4 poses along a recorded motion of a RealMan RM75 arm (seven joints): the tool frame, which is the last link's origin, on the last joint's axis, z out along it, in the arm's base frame.
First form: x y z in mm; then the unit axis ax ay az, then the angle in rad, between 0 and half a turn.
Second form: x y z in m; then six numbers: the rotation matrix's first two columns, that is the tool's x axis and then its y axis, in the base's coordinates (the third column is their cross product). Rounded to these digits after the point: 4 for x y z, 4 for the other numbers.
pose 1, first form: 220.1, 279.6, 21.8, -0.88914, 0.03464, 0.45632, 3.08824
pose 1, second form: 0.2201, 0.2796, 0.0218, 0.5814, -0.0372, -0.8127, -0.0859, -0.9962, -0.0158
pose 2, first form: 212.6, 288.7, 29.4, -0.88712, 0.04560, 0.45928, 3.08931
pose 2, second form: 0.2126, 0.2887, 0.0294, 0.5743, -0.0568, -0.8167, -0.1049, -0.9945, -0.0045
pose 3, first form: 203.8, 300.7, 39.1, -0.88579, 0.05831, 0.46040, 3.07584
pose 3, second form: 0.2038, 0.3007, 0.0391, 0.5697, -0.0729, -0.8186, -0.1334, -0.9910, -0.0046
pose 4, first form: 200.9, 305.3, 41.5, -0.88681, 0.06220, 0.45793, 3.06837
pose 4, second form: 0.2009, 0.3053, 0.0415, 0.5734, -0.0767, -0.8157, -0.1437, -0.9896, -0.0080
